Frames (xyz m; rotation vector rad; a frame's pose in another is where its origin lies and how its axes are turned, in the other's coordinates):
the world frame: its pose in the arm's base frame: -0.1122 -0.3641 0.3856 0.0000 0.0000 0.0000
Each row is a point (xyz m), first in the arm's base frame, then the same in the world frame.
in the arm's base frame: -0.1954 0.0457 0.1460
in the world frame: -0.0832 0.4098 -0.2396
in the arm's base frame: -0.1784 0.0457 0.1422
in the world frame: -0.0662 0.4098 -0.2434
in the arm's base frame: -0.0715 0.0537 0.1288
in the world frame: 0.0407 0.4178 -0.2568
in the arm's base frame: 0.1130 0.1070 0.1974
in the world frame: 0.2252 0.4711 -0.1882
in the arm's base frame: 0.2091 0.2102 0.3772
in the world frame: 0.3213 0.5743 -0.0084
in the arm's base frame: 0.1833 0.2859 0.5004
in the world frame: 0.2955 0.6500 0.1148
